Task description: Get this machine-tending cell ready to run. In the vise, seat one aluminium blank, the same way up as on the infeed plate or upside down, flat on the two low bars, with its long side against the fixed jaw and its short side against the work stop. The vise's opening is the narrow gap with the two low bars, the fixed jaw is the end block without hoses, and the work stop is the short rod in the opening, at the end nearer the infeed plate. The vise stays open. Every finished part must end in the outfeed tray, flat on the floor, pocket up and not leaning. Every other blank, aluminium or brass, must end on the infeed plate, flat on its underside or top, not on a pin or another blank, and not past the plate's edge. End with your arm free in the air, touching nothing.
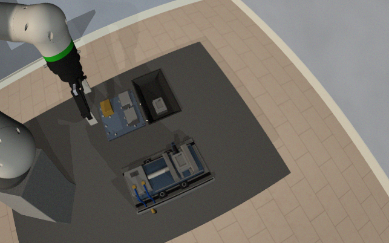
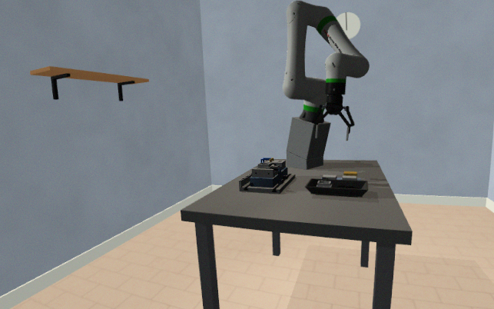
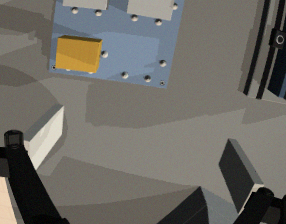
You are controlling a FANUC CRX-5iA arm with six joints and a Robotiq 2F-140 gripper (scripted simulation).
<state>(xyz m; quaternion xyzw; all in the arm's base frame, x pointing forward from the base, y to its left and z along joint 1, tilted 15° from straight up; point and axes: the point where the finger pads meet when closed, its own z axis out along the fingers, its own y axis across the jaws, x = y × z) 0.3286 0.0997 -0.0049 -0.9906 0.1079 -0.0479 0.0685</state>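
Now: hand 19 cm above the brass blank, 9 cm to the right of it and 4 cm short of it. From my hand the other things lie so: white rod (29 cm to the right, 13 cm below, 8 cm ahead); then vise (30 cm to the right, 17 cm below, 10 cm ahead).
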